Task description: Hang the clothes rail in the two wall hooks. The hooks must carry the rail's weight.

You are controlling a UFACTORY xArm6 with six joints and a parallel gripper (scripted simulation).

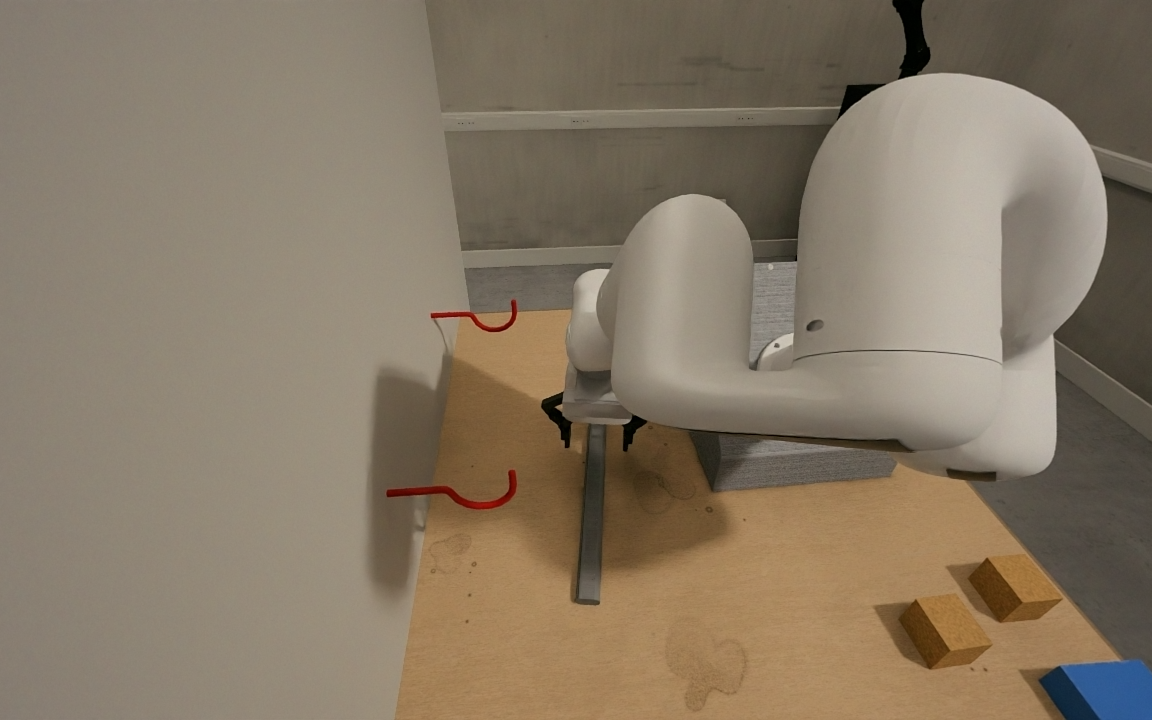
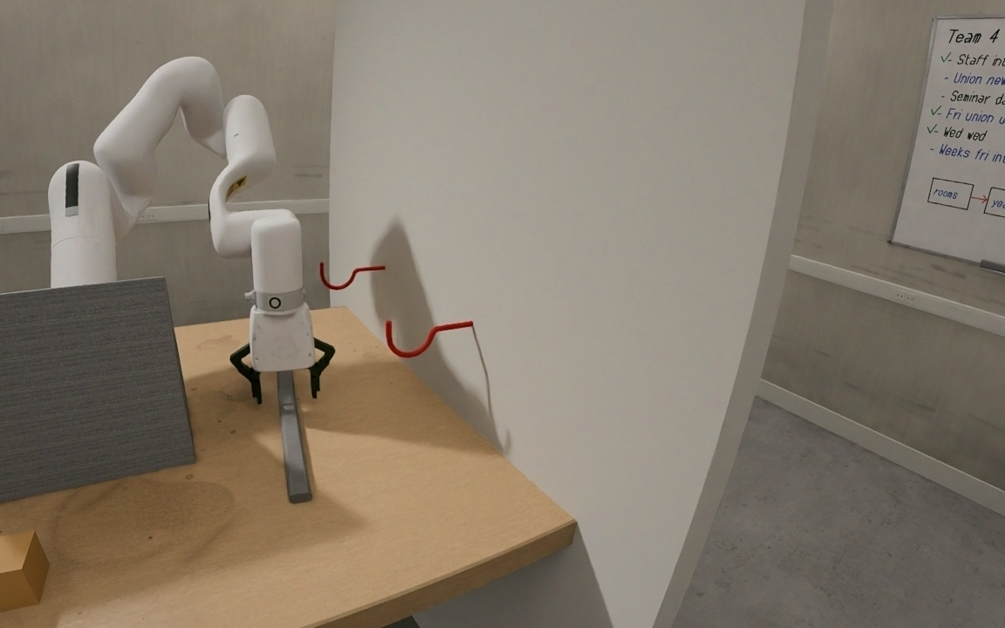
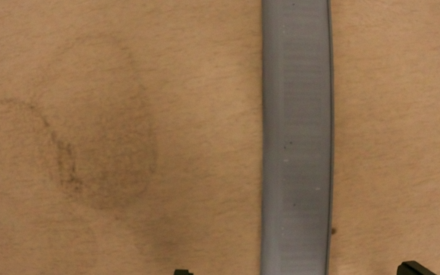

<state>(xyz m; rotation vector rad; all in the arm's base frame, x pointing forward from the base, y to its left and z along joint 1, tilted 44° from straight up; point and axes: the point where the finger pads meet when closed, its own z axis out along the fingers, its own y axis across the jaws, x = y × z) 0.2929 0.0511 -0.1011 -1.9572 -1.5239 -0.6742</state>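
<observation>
Right now the grey clothes rail is 20 mm below my hand. From my hand the other things lie so: white wall (280 mm ahead, 400 mm above); then blue block (460 mm behind, 430 mm to the left, 10 mm below).
</observation>
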